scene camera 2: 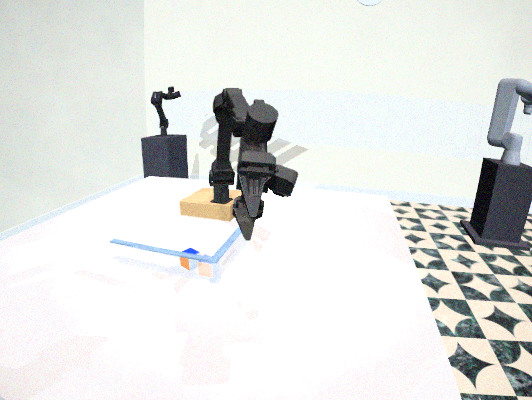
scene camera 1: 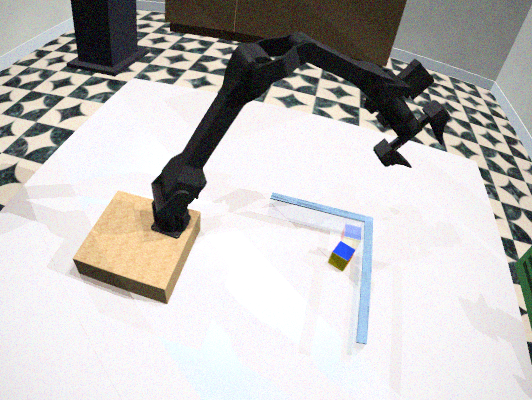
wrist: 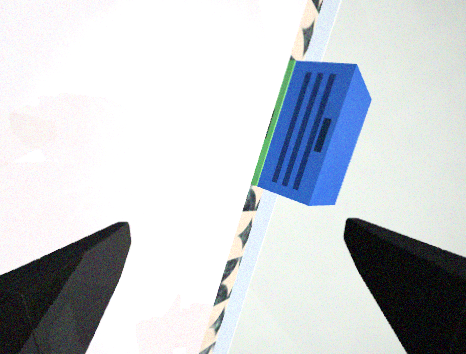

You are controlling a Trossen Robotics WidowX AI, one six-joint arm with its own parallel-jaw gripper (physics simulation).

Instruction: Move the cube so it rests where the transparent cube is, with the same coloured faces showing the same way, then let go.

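Where they show: gripper, fingertip midpoint: (scene camera 2: 250, 229) (scene camera 1: 425, 155) (wrist: 239, 229); arm's base, link origin: (scene camera 2: 221, 200) (scene camera 1: 171, 223).
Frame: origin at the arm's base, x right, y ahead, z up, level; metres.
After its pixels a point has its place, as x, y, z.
Observation:
The cube (scene camera 1: 342, 255) (scene camera 2: 185, 262) sits on the white table, with a blue top, a yellow side in scene view 1 and an orange side in scene view 2. The transparent cube (scene camera 1: 353, 232) (scene camera 2: 205, 269), pale blue on top, is close beside it, nearer the corner of the blue-rimmed clear walls (scene camera 1: 367, 280) @(-0.014, 0.413, 0.003) (scene camera 2: 150, 247) @(-0.005, 0.409, 0.003). The cube looks turned relative to it. Whether they touch is unclear. My gripper (scene camera 1: 425, 154) @(-0.311, 0.486, 0.137) (scene camera 2: 249, 227) @(-0.311, 0.486, 0.137) (wrist: 239, 229) @(-0.311, 0.486, 0.137) is open and empty, raised above the table and away from the cube, beyond the walls. Neither cube shows in the wrist view.
Two low walls meet at a corner around the cubes. The arm stands on a wooden block (scene camera 1: 130, 250) @(0.097, -0.043, -0.002) (scene camera 2: 200, 206) @(0.059, 0.053, -0.012). In the wrist view a blue crate (wrist: 345, 145) with a green part (wrist: 272, 125) stands past the table edge. Dark pedestals (scene camera 1: 105, 35) (scene camera 2: 165, 156) stand beyond the table.

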